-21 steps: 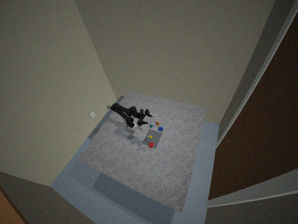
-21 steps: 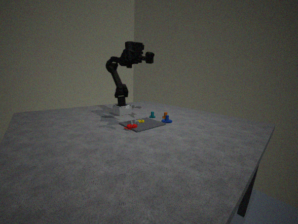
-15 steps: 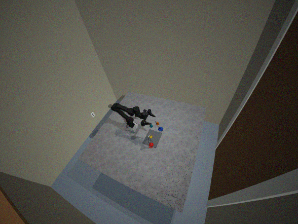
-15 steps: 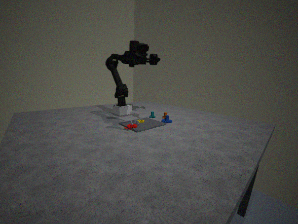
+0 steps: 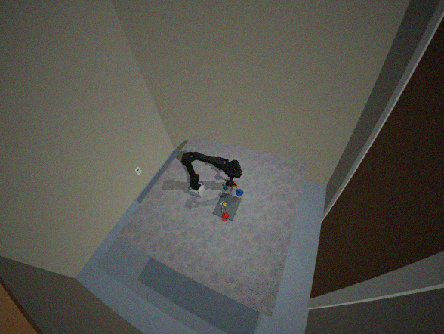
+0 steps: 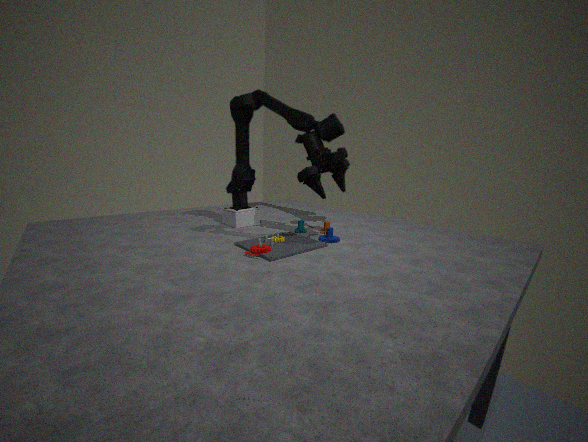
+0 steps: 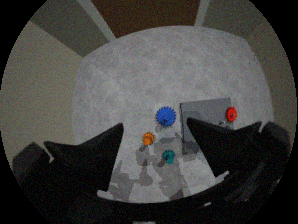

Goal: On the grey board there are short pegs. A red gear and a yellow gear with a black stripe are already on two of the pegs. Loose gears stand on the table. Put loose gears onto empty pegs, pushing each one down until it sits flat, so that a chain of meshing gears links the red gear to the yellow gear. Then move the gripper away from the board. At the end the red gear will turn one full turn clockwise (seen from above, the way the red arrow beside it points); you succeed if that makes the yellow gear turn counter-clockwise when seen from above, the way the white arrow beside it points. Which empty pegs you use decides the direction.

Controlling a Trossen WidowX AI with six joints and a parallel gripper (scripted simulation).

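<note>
My gripper tip is 13 cm above the orange gear, 6 cm past it and 3 cm to the right of it. From my gripper tip the other things lie so: small teal gear 13 cm below, 12 cm behind, 3 cm to the right; then yellow gear 18 cm to the right, 12 cm below, 5 cm behind; then blue gear 13 cm below, 2 cm to the right, 1 cm ahead.
</note>
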